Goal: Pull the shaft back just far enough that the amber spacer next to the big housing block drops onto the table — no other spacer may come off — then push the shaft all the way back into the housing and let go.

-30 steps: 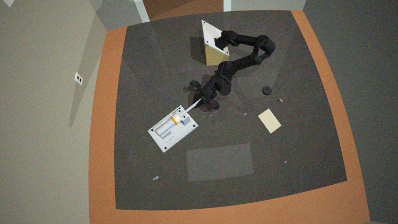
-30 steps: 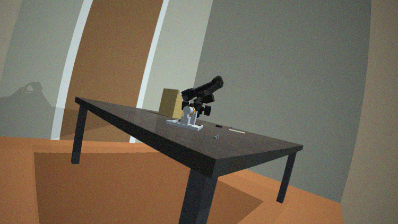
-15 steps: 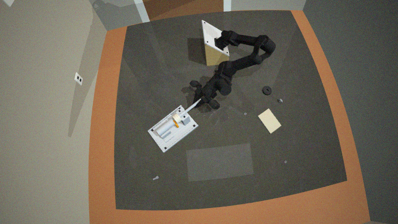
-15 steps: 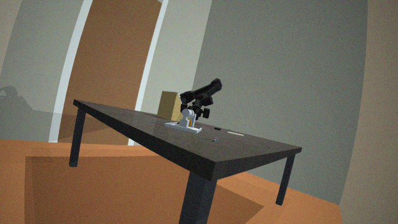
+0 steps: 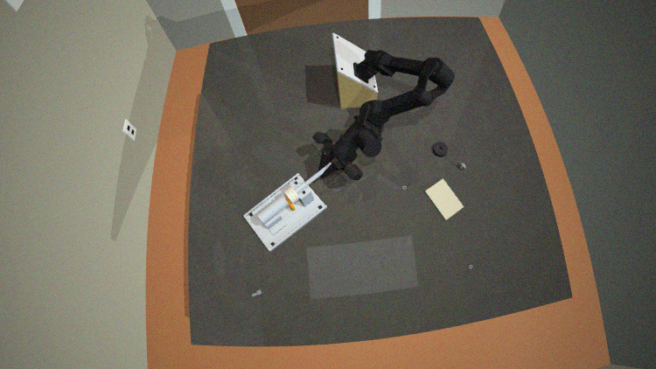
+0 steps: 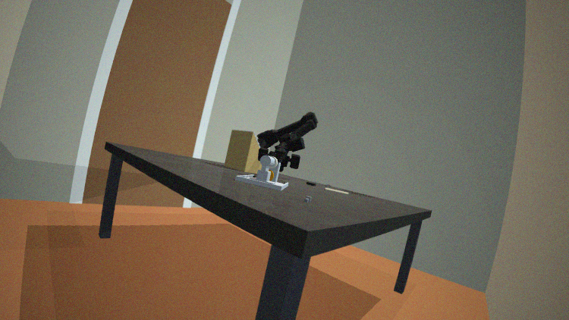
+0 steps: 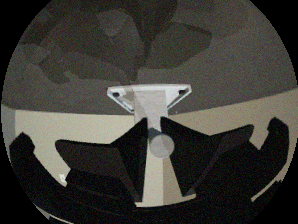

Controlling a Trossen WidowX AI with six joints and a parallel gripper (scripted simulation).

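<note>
My gripper tip is 10 cm to the left of the small amber spacer, 8 cm short of it and 3 cm above it. Round my gripper tip: white baseplate: 13 cm to the right, 10 cm ahead, 1 cm below; cream card: 40 cm to the left, 8 cm ahead, 6 cm below; pale shaft: 3 cm to the right, 2 cm ahead, 2 cm above.
</note>
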